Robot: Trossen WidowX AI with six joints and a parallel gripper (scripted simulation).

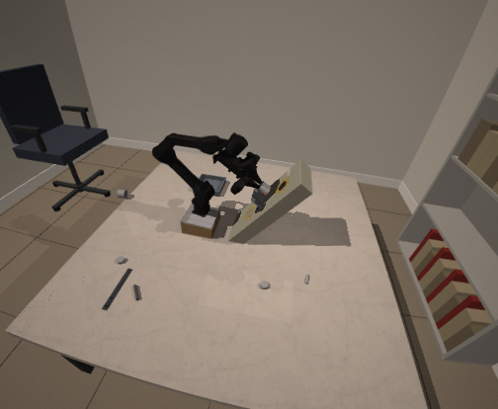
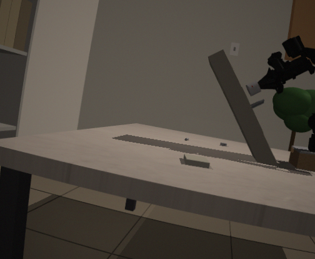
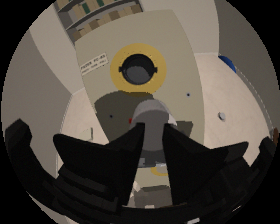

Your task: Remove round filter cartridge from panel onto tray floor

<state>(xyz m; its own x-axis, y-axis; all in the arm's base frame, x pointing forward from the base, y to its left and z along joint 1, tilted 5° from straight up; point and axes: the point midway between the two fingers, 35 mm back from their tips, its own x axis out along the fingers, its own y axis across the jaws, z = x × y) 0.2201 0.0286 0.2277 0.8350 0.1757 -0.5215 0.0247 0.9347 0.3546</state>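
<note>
Right now the round filter cartridge is 10 mm ahead of my gripper tip and 10 mm below it. Round my gripper tip: grey tray: 360 mm behind, 220 mm to the left, 250 mm below; then small peg: 270 mm ahead, 160 mm to the right, 250 mm below; then grey flap: 10 mm behind, 80 mm below.
</note>
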